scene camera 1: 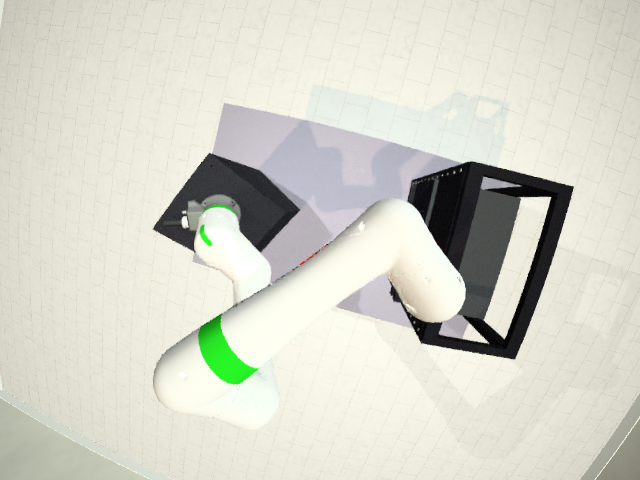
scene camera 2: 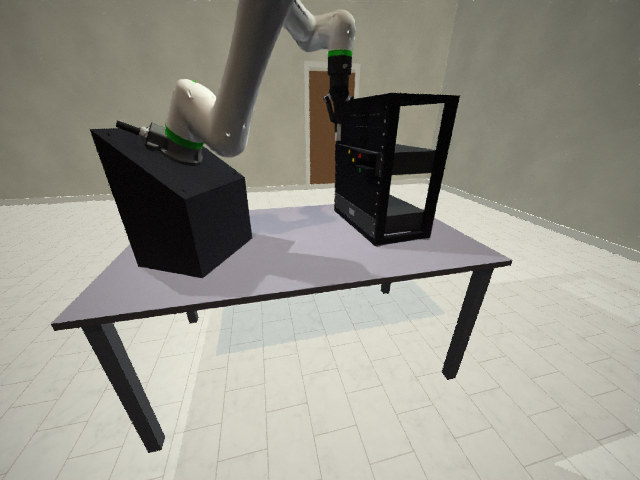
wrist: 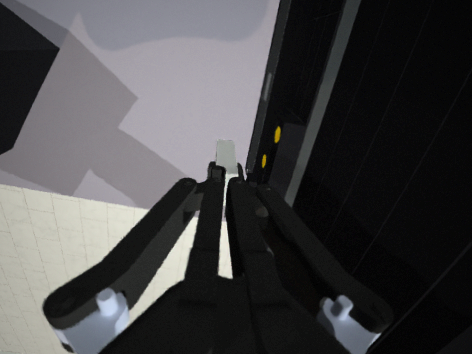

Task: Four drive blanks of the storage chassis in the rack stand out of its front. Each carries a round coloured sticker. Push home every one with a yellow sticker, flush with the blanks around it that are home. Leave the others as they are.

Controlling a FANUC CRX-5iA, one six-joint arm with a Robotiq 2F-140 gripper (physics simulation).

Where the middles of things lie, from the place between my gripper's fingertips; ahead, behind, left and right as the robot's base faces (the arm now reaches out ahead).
I see my gripper 24 cm short of the black rack (scene camera 1: 472,226), 13 cm above it and 2 cm to the left of it.
